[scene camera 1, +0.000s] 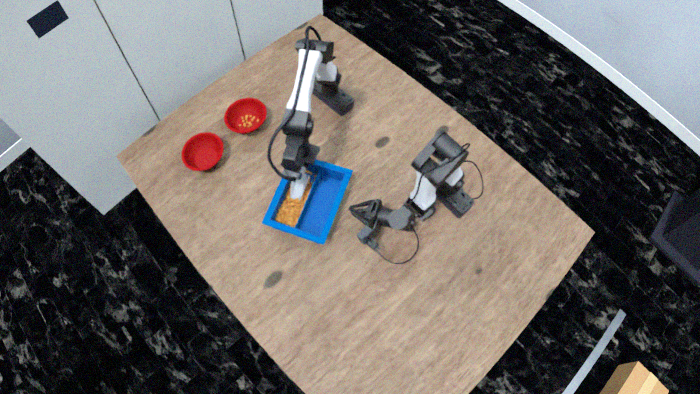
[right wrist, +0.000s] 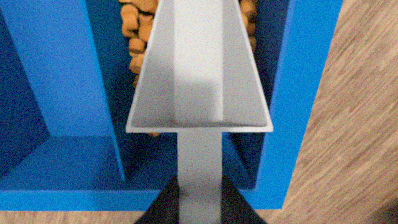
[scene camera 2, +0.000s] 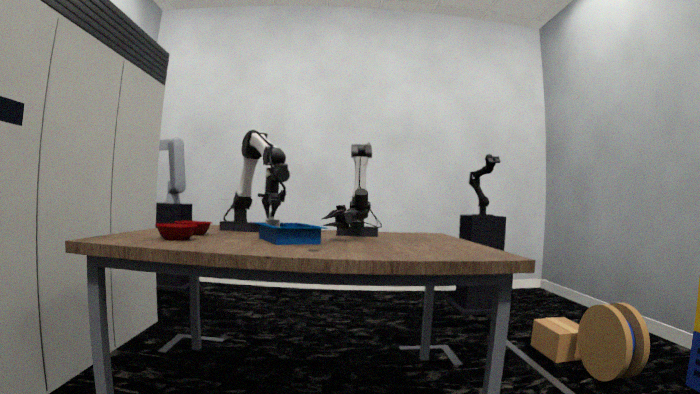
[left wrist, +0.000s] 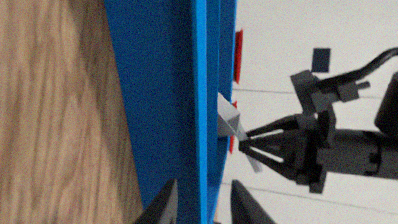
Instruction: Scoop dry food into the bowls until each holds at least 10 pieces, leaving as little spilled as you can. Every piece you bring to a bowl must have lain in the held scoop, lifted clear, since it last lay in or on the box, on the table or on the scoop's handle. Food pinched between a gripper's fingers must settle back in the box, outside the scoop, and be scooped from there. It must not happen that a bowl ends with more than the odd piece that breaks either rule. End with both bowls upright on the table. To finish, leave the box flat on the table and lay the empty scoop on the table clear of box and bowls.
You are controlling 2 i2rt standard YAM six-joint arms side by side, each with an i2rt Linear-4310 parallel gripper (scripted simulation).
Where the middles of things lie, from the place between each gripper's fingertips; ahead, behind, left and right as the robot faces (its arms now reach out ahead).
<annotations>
My right hand is 3 cm short of the grey scoop (right wrist: 198,78), 1 cm to the right of it and 3 cm above it. Also, from my right hand: blue box (scene camera 1: 318,213) 6 cm ahead, 8 cm to the left, 5 cm below.
Right now my left hand (scene camera 1: 350,209) is 140 mm to the left of the blue box, 60 mm short of it and 30 mm above it. From my left hand the other things lie so: grey scoop: 210 mm to the right, 30 mm ahead, 20 mm below.
</annotations>
